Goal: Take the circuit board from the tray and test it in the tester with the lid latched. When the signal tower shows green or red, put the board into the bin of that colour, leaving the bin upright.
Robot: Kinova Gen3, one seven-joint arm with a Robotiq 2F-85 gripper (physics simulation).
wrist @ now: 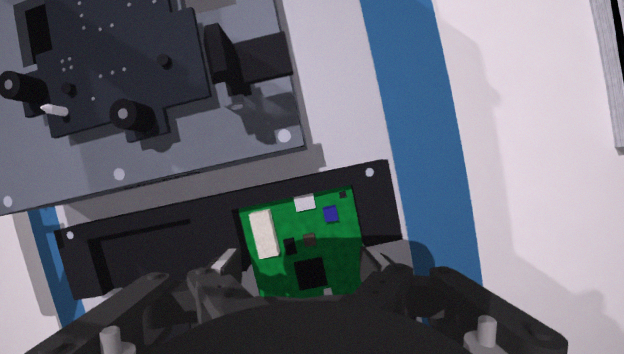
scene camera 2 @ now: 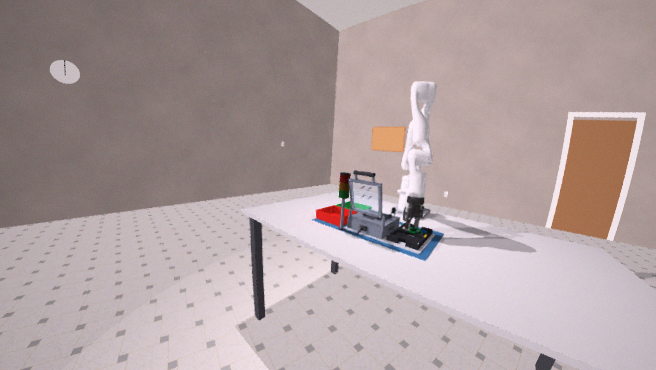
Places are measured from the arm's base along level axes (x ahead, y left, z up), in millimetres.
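Pixels of known places: gripper, between the fingertips: (wrist: 301, 263) (scene camera 2: 411, 229).
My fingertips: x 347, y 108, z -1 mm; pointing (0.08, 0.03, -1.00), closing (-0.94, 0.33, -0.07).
Observation:
Ahead of a thing's pixels: the offset from my fingertips to its middle. "pt": to the spot under its first point. Level surfaces: height alone.
A green circuit board @(dz -2, dx -2, dy +14 mm) (scene camera 2: 414, 230) (wrist: 345, 230) lies in the right part of the black tray (scene camera 2: 419, 244) (wrist: 377, 215). My gripper (scene camera 2: 412, 226) (wrist: 301, 263) is open and empty, pointing down over the board, with one finger at each long side of it in the wrist view. The grey tester (scene camera 2: 372, 225) (wrist: 225, 130) stands beside the tray; its lid @(dz +140, dx +161, dy -177 mm) (scene camera 2: 366, 197) is upright and open. The signal tower @(pt dz +182, dx +178, dy -267 mm) (scene camera 2: 344, 185) shows dark red, amber and green segments, none clearly lit. The red bin @(dz -1, dx +57, dy -366 mm) (scene camera 2: 330, 215) and the green bin (scene camera 2: 361, 206) stand upright behind the tower; the green one is partly hidden.
A dark latch part @(pt dz +80, dx -14, dy -94 mm) (wrist: 222, 55) sits at the tester's side. Black knobs @(pt dz +56, dx +34, dy -97 mm) (wrist: 131, 116) and a pale pin @(dz +48, dx +73, dy -117 mm) (wrist: 54, 109) rise from its dark nest plate. A blue-edged mat @(dz -23 mm) (scene camera 2: 431, 251) (wrist: 420, 100) lies under the equipment on the white table @(dz -25 mm) (scene camera 2: 490, 280).

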